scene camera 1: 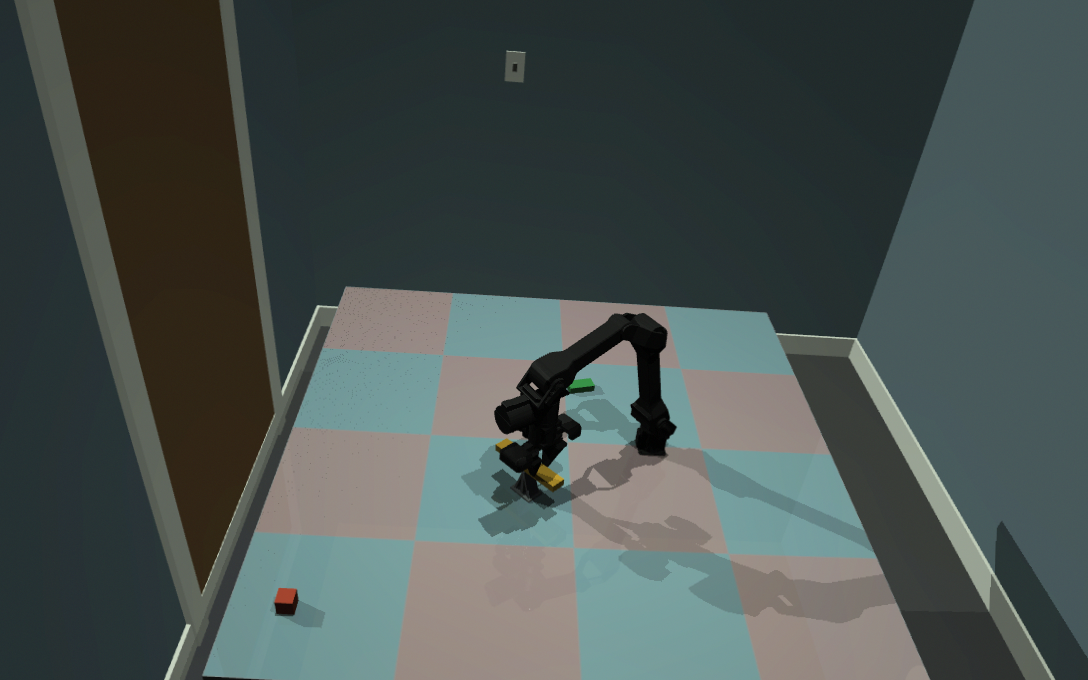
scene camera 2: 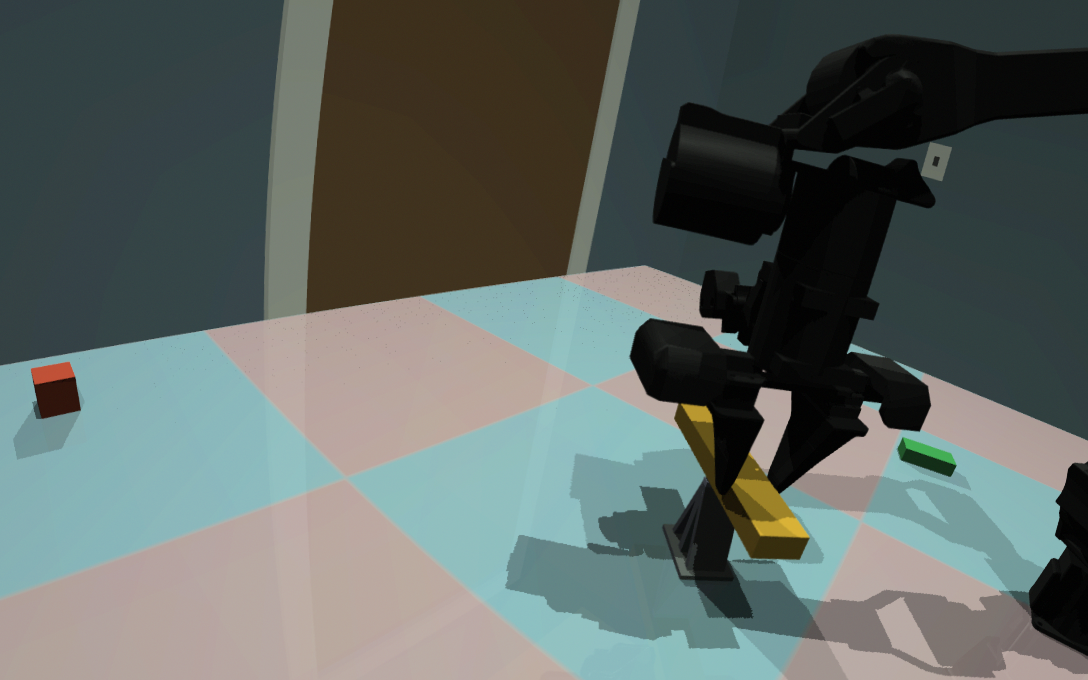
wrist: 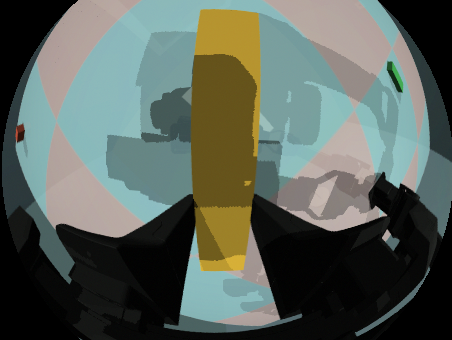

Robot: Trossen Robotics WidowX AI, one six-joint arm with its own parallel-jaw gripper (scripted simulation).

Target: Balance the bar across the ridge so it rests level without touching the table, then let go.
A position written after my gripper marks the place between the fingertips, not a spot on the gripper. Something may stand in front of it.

My gripper [scene camera 2: 744, 493] carries a yellow bar [scene camera 2: 768, 529]. Further things: a green block [scene camera 2: 911, 451] and a grey wedge-shaped ridge [scene camera 2: 711, 541].
The yellow bar also shows in the wrist view [wrist: 225, 111]. My gripper shows as well in scene camera 1 [scene camera 1: 538, 471] and in the wrist view [wrist: 222, 201].
